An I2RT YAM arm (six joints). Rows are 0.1 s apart.
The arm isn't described. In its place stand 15 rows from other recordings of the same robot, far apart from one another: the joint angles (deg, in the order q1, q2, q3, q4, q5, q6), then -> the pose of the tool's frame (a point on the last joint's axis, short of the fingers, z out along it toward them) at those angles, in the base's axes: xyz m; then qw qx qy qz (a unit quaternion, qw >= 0).
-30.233, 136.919, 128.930, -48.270, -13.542, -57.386 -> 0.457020 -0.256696 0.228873 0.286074 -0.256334 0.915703 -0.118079
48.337, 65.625, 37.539, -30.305, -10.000, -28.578 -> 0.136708 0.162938 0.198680 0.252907 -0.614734 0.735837 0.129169
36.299, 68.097, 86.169, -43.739, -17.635, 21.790 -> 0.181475 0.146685 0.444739 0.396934 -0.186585 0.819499 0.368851
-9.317, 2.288, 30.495, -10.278, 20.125, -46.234 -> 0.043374 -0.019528 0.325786 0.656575 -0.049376 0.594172 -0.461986
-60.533, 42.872, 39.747, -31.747, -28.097, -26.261 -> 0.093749 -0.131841 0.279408 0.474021 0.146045 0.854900 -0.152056
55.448, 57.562, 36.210, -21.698, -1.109, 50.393 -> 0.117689 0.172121 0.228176 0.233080 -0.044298 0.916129 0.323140
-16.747, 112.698, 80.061, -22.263, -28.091, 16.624 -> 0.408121 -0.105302 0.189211 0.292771 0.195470 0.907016 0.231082
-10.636, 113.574, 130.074, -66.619, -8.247, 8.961 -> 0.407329 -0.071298 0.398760 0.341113 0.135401 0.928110 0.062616
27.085, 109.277, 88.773, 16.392, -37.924, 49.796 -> 0.399117 0.228683 0.325762 0.356781 -0.080733 0.722332 0.586878
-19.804, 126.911, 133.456, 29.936, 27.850, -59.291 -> 0.464721 -0.185023 0.474833 0.599291 0.054619 0.483912 -0.635370
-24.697, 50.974, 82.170, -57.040, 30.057, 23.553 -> 0.107560 -0.069091 0.451128 0.510690 0.460160 0.690582 -0.224821
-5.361, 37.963, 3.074, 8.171, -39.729, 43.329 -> 0.139221 0.009790 0.139401 0.372440 0.167665 0.802980 0.434051
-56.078, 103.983, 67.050, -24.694, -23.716, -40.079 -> 0.216320 -0.295994 0.176635 0.308478 0.082171 0.946590 -0.045361
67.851, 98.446, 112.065, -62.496, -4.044, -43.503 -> 0.131433 0.329547 0.408145 0.336134 -0.779766 0.517375 0.106311
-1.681, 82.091, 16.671, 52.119, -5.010, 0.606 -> 0.246659 -0.004128 0.151966 0.620158 -0.011477 0.783876 0.028460
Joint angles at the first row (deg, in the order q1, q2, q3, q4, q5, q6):
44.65, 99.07, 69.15, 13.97, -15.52, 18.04
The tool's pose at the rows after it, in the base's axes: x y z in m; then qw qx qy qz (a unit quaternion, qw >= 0):
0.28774 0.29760 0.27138 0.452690 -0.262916 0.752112 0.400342
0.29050 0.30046 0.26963 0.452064 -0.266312 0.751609 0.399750
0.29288 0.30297 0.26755 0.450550 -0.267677 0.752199 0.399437
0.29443 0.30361 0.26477 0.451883 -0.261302 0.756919 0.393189
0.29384 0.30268 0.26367 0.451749 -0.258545 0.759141 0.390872
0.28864 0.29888 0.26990 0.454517 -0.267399 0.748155 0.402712
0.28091 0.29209 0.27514 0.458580 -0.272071 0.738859 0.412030
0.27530 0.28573 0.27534 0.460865 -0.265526 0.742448 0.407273
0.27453 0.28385 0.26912 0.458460 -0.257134 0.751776 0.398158
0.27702 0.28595 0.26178 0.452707 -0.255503 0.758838 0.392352
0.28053 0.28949 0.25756 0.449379 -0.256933 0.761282 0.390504
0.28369 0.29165 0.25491 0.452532 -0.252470 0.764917 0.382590
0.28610 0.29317 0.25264 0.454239 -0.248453 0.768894 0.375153
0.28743 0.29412 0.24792 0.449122 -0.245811 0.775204 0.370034
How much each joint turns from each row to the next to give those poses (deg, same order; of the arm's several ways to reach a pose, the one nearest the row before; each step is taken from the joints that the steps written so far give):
0.00, 1.40, 1.10, -0.01, 0.02, -0.27
-0.01, 0.94, 0.79, 0.01, -0.22, -0.35
0.01, 0.86, 0.65, 0.01, -0.13, -0.10
0.00, 0.46, 0.08, 0.00, 1.07, 0.21
0.00, -0.17, -0.37, -0.01, 0.40, 0.14
0.00, -1.66, -1.15, 0.84, -1.58, -0.26
0.00, -2.43, -2.22, 1.10, -1.02, -0.01
0.00, -1.83, -1.97, 0.00, 0.99, 0.26
0.00, -0.05, -1.06, -0.07, 1.33, 0.35
0.00, 1.16, 0.09, -0.11, 0.40, 0.01
0.00, 1.34, 0.78, 0.00, -0.07, -0.14
0.00, 0.94, 0.62, 0.00, 1.14, -0.12
0.00, 0.71, 0.50, -0.22, 1.00, -0.09
0.00, 0.66, 0.12, -0.46, 0.43, 0.15

